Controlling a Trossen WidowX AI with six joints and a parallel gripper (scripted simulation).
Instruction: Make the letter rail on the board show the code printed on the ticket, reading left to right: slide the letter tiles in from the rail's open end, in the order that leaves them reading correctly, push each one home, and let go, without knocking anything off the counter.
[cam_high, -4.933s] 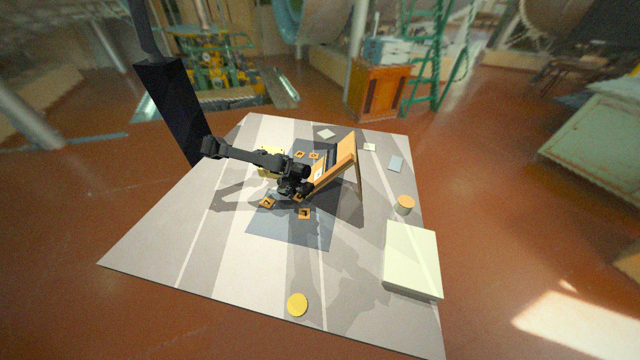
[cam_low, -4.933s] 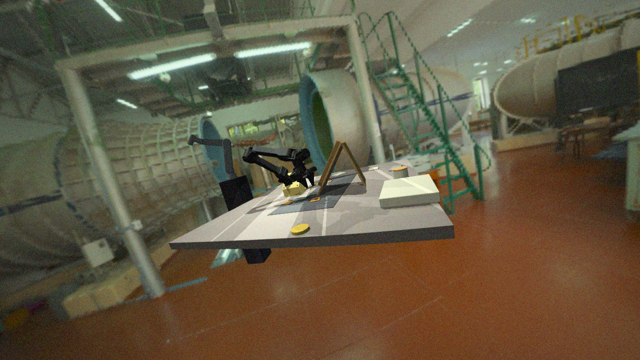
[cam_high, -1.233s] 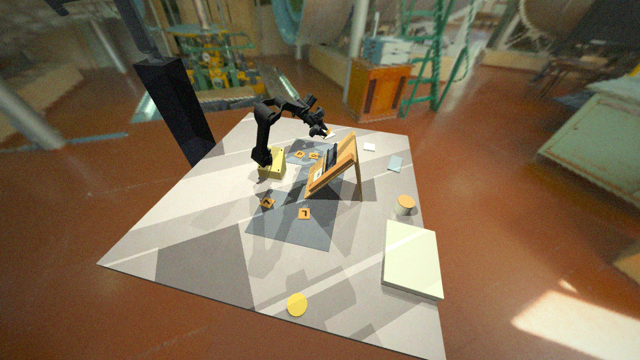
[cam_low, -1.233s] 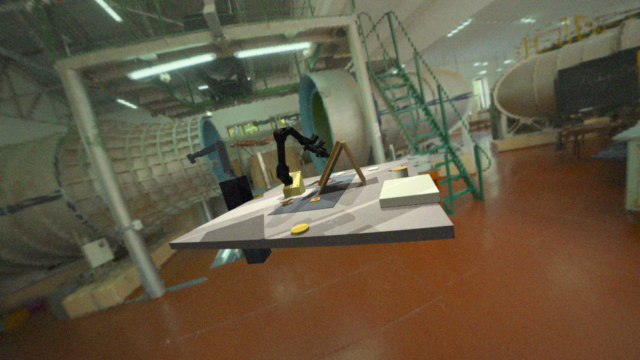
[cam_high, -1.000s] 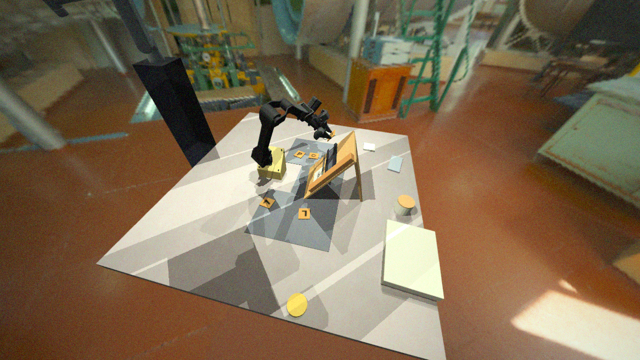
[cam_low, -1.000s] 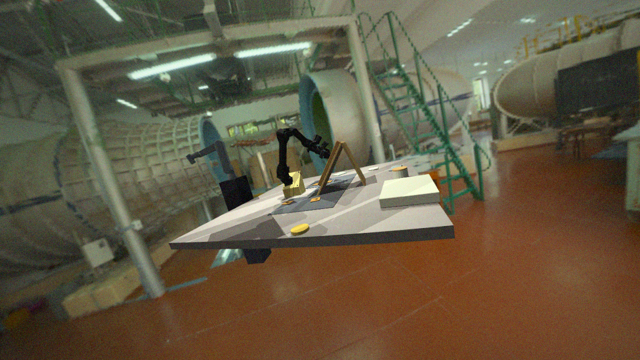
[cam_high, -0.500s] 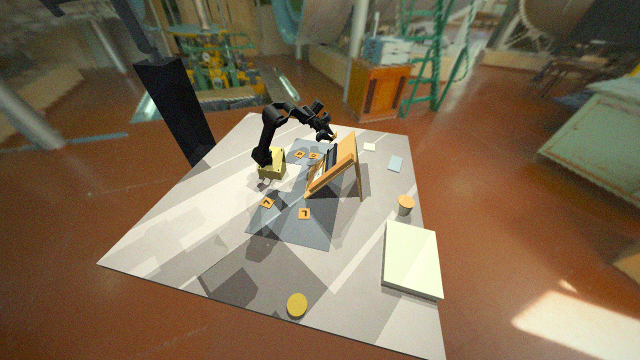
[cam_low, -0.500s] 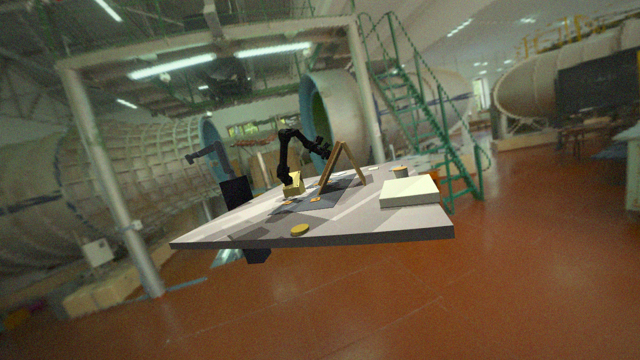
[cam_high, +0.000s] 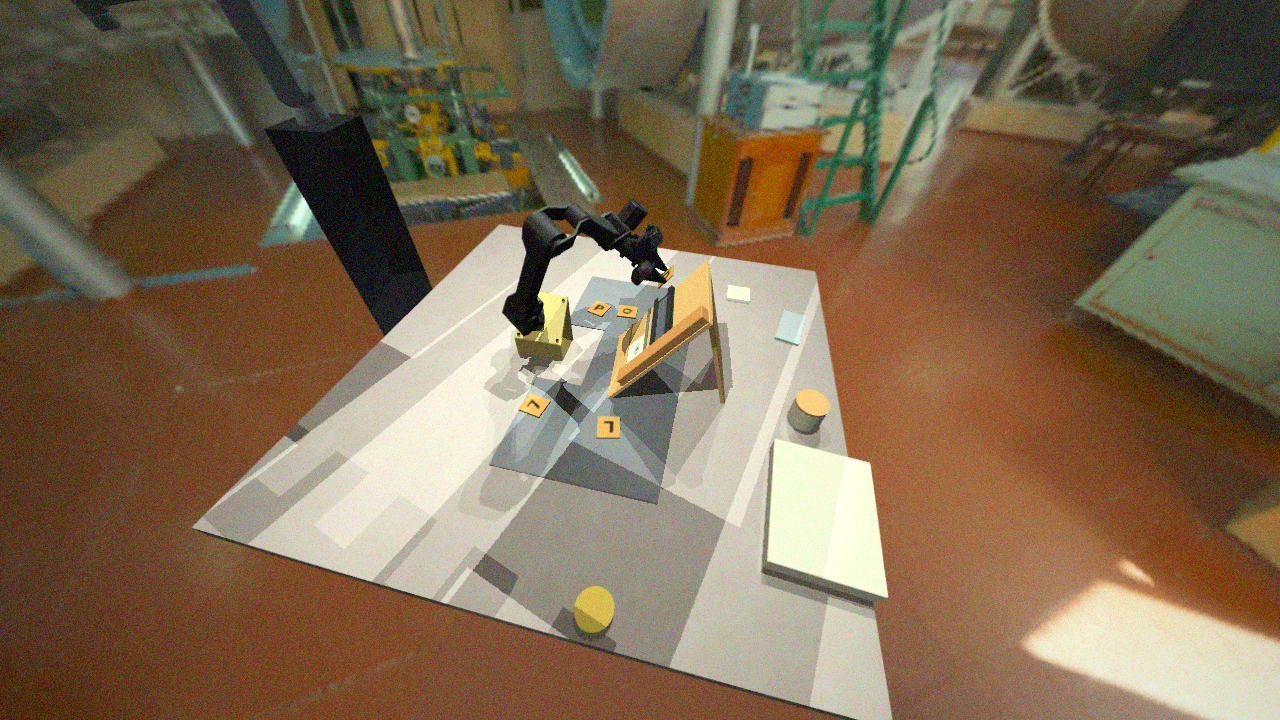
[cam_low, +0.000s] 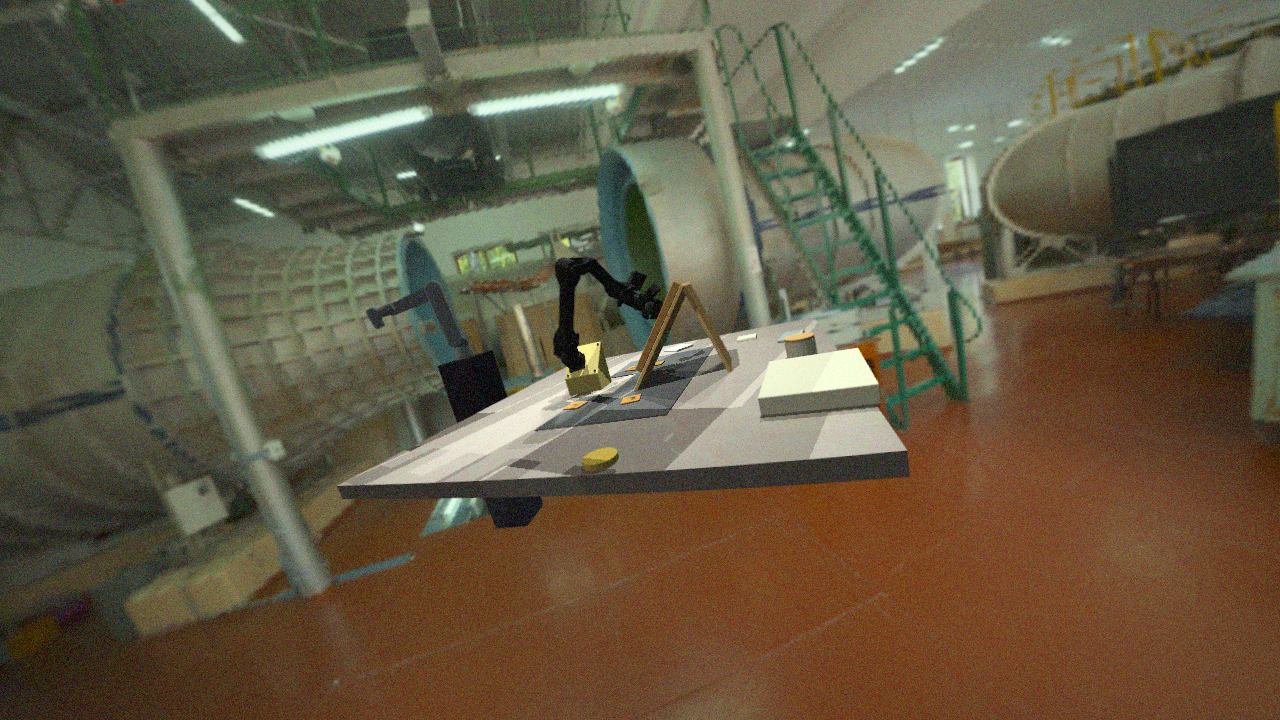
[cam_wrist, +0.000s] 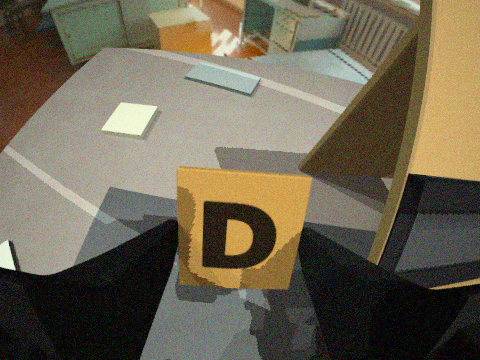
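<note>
My gripper tip is now 7 cm past the white ticket, 22 cm to the left of it and 9 cm above it. The rest, counted from my gripper tip: mat (16 cm behind, 18 cm to the right, 17 cm below); cream block (35 cm ahead, 59 cm to the right, 15 cm below); yellow disc (9 cm behind, 79 cm to the right, 16 cm below).
</note>
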